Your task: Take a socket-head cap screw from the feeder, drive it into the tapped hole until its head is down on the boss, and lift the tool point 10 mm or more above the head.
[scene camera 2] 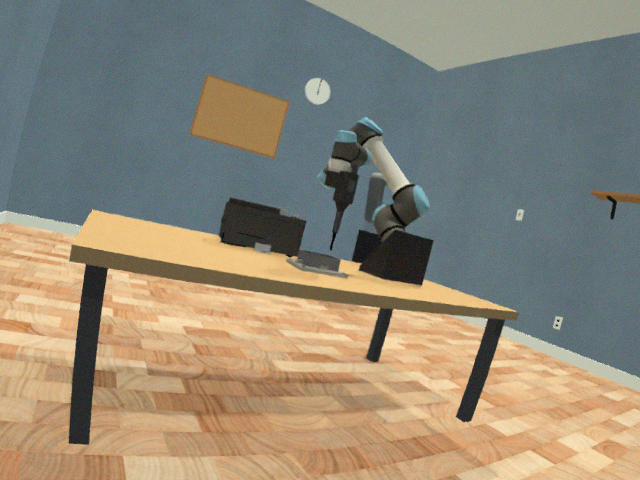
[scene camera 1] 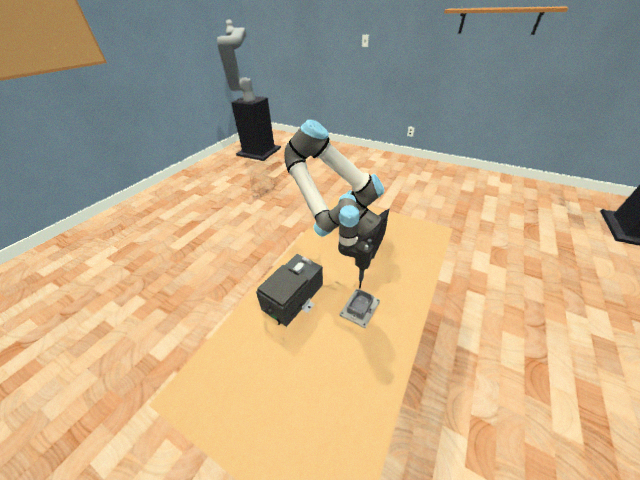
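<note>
My screwdriver [scene camera 1: 360, 287] [scene camera 2: 331, 249] points down, its tip a little above the far edge of the grey part with the boss [scene camera 1: 359, 305] [scene camera 2: 318, 260]. The tip and the part look apart in scene camera 2. The part lies flat on the table [scene camera 1: 289, 403] [scene camera 2: 155, 245]. Whether a screw is on the tip is too small to tell. The tapped hole and any screw head in it cannot be made out. The black screw feeder [scene camera 1: 289, 289] [scene camera 2: 262, 226] stands beside the part, with a small light bracket [scene camera 1: 307, 305] [scene camera 2: 262, 248] at its side.
The arm's dark base block [scene camera 2: 400, 258] stands on the table beyond the part. A grey robot arm [scene camera 1: 230, 62] on a black pedestal [scene camera 1: 253, 126] stands on the floor at the back. Another black pedestal [scene camera 1: 628, 217] shows at the right edge in scene camera 1.
</note>
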